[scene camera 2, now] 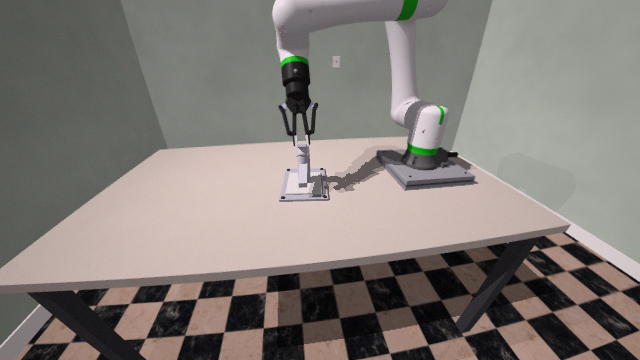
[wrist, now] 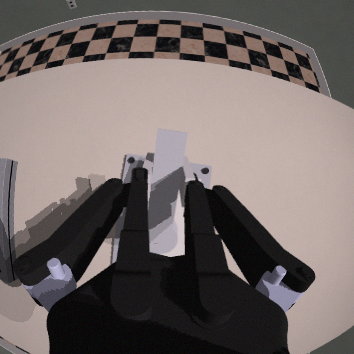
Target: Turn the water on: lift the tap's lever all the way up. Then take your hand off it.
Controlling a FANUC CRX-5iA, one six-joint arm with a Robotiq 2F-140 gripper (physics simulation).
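Frame: origin at the arm's base, x ahead, y left, z up, level; millimetres.
Where they show: gripper, fingertip midpoint: [scene camera 2: 302, 155] [wrist: 165, 165]; arm's base at its link origin: [scene camera 2: 418, 162].
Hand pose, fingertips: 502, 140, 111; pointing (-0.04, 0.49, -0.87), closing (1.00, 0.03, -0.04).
Each offset is from my fingertips to the top centre of the thing, as dx, dy, dz. "spot": to the spot under its first point. Level surfaces: height alone.
The light grey tap @[spot: +1, +12, -70] [scene camera 2: 303, 176] stands upright on its square base plate @[spot: +16, +37, -146] [scene camera 2: 300, 199] [wrist: 199, 167], which lies on the table. Its lever [scene camera 2: 302, 149] [wrist: 171, 145] is tilted up at the top of the tap; in the wrist view it is a pale bar that runs out between the fingers and past the plate's far edge. How far its travel goes cannot be read from these views. My gripper [scene camera 2: 302, 140] [wrist: 165, 165] points down above the tap and is shut on the lever, with one finger on each side. The fingers partly hide the plate in the wrist view.
The table @[dz -153] [scene camera 2: 175, 215] [wrist: 275, 145] carries the tap near its middle. The robot's grey base slab [scene camera 2: 442, 178] [wrist: 6, 215] is at the back right in the scene view and at the left edge in the wrist view. Walls stand behind and at both sides.
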